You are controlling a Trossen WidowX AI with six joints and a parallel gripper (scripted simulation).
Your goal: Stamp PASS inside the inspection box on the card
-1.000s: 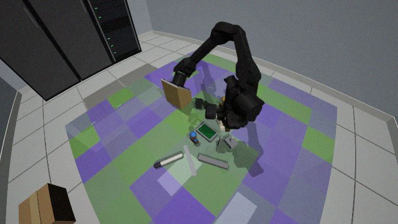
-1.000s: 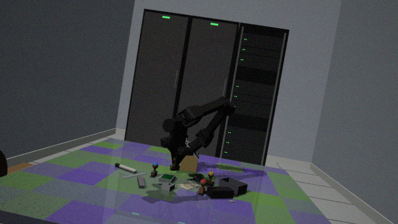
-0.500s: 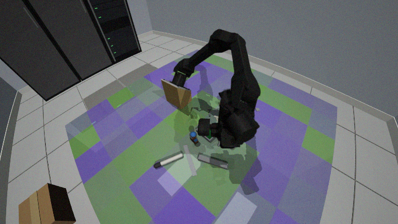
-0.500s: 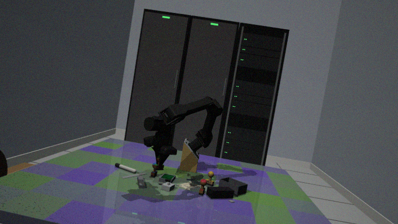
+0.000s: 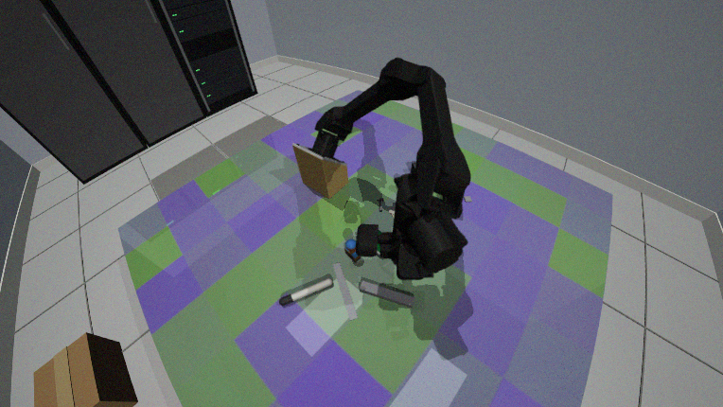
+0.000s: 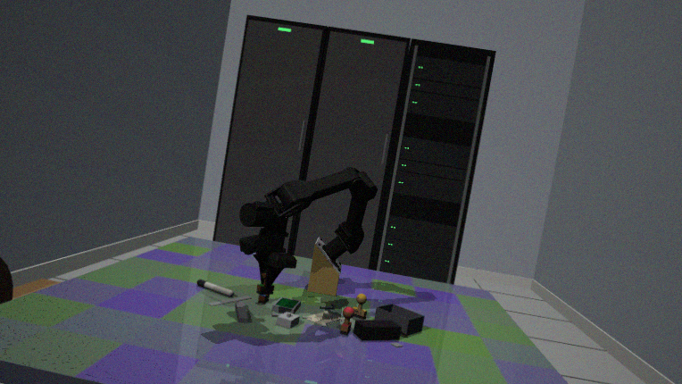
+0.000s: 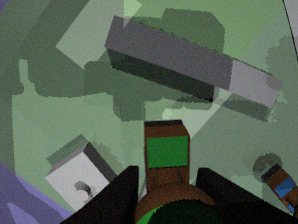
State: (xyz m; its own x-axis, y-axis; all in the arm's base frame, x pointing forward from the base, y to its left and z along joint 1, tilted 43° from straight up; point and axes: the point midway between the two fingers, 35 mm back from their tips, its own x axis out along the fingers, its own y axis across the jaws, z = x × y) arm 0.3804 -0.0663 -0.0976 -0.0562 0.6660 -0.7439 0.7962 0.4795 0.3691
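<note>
Right now the grey bar is 80 mm below my gripper tip, 50 mm to the right of it and 10 mm ahead of it. Round my gripper tip: green ink pad 110 mm behind, 80 mm below, 50 mm to the left; then green-knobbed stamp right at my gripper tip; then small white block 70 mm to the left, 70 mm below, 10 mm ahead.
</note>
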